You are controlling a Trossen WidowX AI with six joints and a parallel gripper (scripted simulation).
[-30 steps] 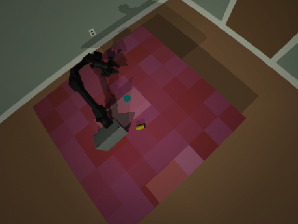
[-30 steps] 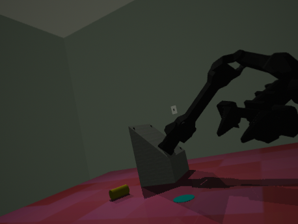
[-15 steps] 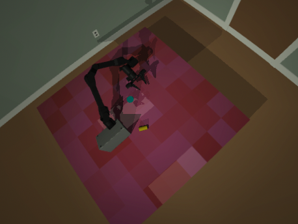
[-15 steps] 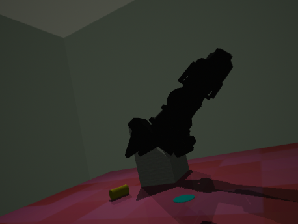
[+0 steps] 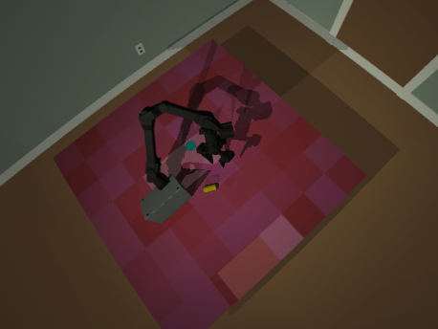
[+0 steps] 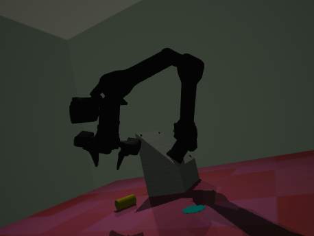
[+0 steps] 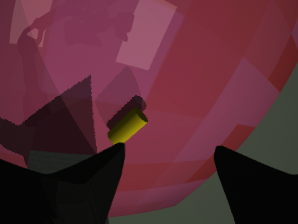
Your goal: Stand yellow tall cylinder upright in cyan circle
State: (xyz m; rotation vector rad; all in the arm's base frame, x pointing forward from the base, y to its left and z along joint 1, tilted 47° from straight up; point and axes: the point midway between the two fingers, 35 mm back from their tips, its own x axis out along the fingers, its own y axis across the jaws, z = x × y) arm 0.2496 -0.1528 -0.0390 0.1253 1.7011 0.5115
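My gripper tip is now 13 cm above the yellow tall cylinder, 10 cm past it and 2 cm to the left of it. Round my gripper tip: cyan circle 24 cm to the left, 15 cm below, 1 cm ahead.
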